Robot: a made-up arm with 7 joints.
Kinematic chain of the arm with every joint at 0, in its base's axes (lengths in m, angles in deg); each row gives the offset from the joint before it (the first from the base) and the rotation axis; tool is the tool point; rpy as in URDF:
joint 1: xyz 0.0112 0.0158 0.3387 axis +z
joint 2: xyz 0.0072 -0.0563 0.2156 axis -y
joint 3: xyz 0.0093 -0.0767 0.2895 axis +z
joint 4: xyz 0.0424 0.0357 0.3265 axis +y
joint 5: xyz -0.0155 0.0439 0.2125 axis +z
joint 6: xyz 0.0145 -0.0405 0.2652 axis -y
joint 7: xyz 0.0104 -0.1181 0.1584 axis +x
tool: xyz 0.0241 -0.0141 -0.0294 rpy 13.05 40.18 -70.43
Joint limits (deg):
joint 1: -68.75..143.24
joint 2: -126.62..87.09
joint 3: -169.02..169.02
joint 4: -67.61..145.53
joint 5: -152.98..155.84
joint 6: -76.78..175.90
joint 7: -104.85..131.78
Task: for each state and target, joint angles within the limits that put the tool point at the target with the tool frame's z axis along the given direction. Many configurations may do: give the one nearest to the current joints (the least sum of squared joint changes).
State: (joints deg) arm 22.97 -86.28 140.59 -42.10 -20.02 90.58 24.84
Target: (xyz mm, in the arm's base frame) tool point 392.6 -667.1 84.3 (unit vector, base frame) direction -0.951 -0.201 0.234
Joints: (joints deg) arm -11.37 -114.24 120.50 -62.77 -47.77 94.04 2.16
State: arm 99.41 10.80 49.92 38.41 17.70 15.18 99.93
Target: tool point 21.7 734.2 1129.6 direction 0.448 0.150 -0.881
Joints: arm 63.56 -13.32 43.39 72.43 50.84 19.78 53.47
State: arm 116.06 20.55 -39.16 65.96 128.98 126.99 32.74
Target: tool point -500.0 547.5 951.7 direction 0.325 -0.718 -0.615
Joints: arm 143.24 -25.53 -22.39 61.32 145.49 159.55 -13.72
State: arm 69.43 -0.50 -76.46 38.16 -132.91 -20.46 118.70
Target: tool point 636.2 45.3 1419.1 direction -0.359 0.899 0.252
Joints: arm 76.46 1.19 -66.82 84.50 -114.08 -76.74 99.82
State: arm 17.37 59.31 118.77 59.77 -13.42 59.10 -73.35
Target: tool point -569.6 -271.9 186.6 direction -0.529 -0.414 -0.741
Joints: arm 52.65 76.96 150.14 109.74 2.92 48.09 -60.68
